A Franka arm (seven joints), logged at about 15 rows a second.
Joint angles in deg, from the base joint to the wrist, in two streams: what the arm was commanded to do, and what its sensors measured. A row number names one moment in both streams.
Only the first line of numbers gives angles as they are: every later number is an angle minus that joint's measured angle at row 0.
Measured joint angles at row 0:
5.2, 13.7, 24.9, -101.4, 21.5, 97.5, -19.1
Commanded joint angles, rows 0 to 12:
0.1, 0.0, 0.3, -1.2, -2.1, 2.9, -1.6
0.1, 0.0, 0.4, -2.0, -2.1, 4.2, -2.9
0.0, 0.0, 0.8, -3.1, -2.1, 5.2, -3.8
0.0, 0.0, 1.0, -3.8, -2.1, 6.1, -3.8
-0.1, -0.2, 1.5, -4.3, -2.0, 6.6, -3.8
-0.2, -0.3, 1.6, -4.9, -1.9, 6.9, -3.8
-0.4, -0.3, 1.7, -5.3, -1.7, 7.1, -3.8
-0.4, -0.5, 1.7, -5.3, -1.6, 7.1, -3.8
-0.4, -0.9, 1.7, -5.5, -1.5, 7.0, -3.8
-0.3, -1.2, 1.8, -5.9, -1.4, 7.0, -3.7
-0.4, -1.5, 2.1, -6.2, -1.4, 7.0, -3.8
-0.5, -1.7, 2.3, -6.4, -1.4, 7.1, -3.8
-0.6, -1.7, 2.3, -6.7, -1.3, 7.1, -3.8
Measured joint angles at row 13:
0.0, 0.0, 1.7, -4.8, -1.5, 6.1, -2.5
